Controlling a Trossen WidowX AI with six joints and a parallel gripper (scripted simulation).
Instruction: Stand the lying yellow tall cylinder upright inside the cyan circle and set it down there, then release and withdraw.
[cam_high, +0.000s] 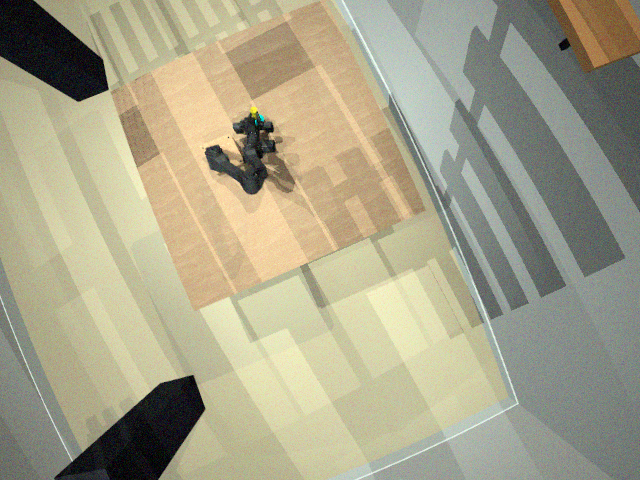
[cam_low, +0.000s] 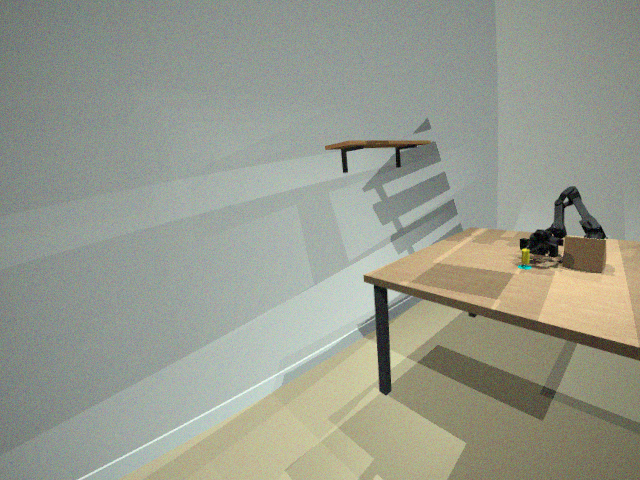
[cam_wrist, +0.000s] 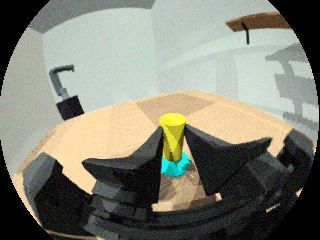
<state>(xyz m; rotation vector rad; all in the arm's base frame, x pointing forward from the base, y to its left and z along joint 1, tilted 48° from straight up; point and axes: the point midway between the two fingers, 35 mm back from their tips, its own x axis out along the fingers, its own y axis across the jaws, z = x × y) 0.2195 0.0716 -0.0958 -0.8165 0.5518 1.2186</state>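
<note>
Now: gripper tip 8 cm above the cyan circle. Also, from my gripper tip: yellow cylinder: 2 cm below.
</note>
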